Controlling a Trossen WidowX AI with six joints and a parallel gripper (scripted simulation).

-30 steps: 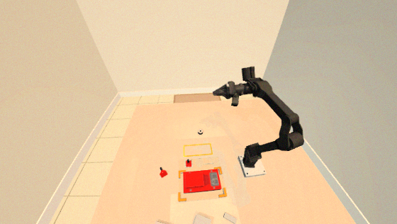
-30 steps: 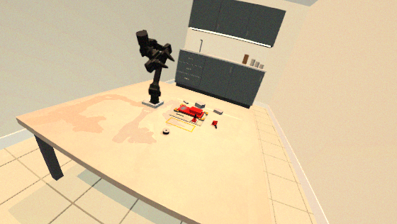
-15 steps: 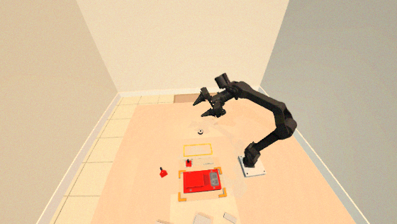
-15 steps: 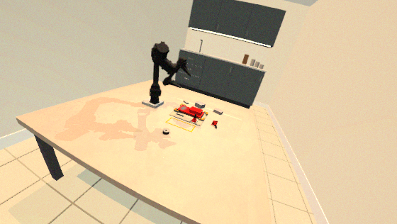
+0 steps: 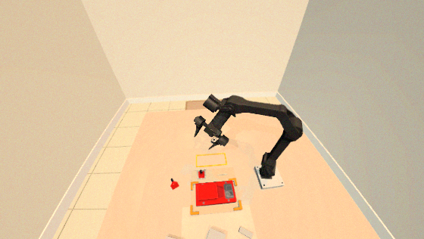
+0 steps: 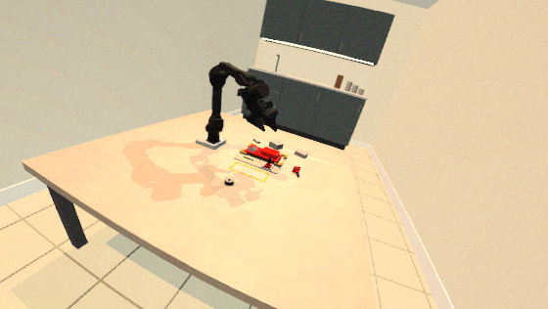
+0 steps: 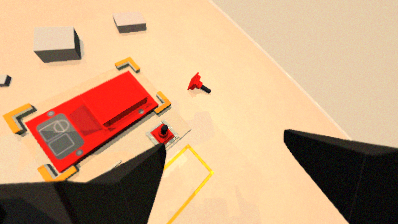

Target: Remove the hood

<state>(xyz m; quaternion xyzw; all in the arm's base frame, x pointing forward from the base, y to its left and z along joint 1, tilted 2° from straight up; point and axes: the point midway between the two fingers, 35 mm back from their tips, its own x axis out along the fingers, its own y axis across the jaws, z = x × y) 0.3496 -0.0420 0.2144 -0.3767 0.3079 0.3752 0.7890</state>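
The hood lies 180 mm below my gripper tip, 170 mm to the left of it and 50 mm behind it. Round my gripper tip: wheel 210 mm below, 190 mm to the right, 50 mm behind.
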